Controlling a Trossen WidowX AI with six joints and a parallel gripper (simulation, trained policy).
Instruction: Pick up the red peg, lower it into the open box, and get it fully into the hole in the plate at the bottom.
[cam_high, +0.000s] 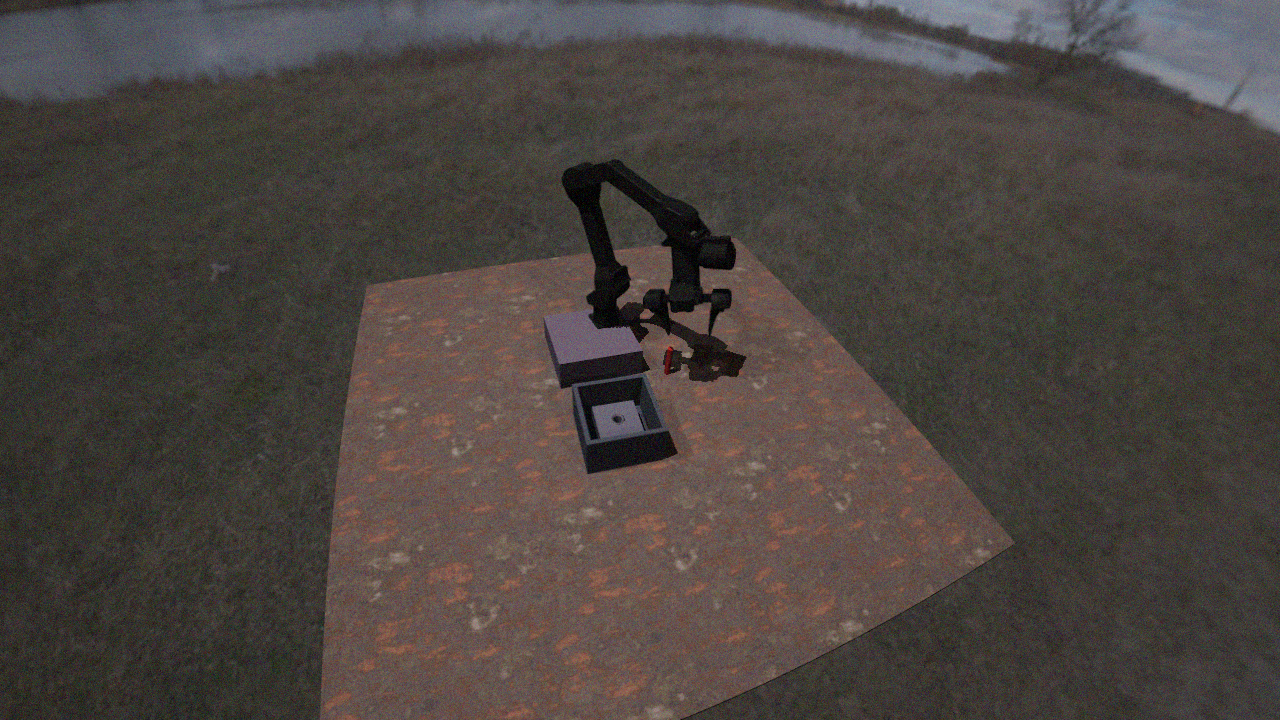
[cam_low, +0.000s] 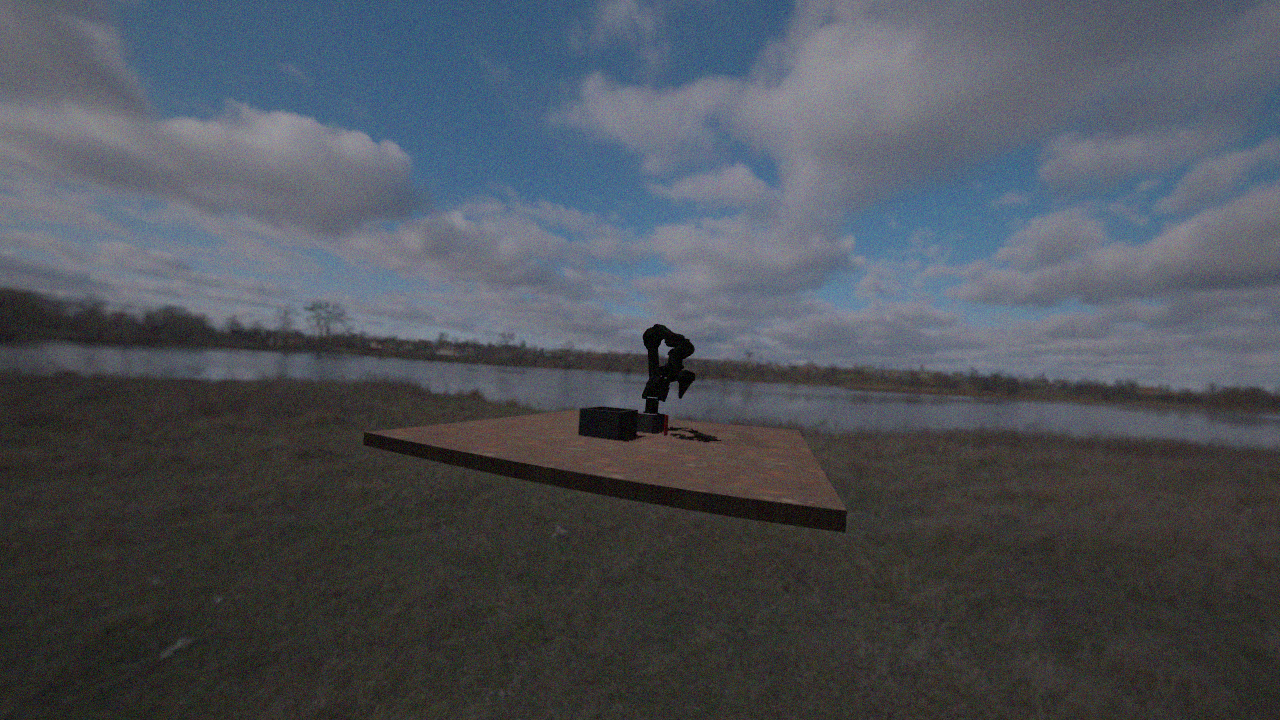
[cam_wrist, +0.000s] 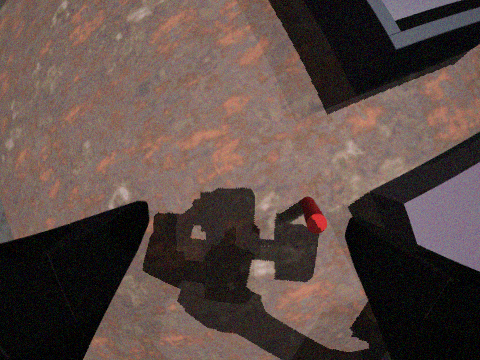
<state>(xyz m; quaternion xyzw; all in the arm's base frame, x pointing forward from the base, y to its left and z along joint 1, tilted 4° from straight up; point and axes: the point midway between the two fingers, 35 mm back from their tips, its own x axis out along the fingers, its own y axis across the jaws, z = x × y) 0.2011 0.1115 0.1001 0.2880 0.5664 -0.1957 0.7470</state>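
My gripper tip is 30 mm past the red peg, 20 mm to the left of it and 100 mm above it. The rest, counted from my gripper tip: dark box 100 mm ahead, 220 mm to the right, 120 mm below; plate 100 mm ahead, 220 mm to the right, 100 mm below.
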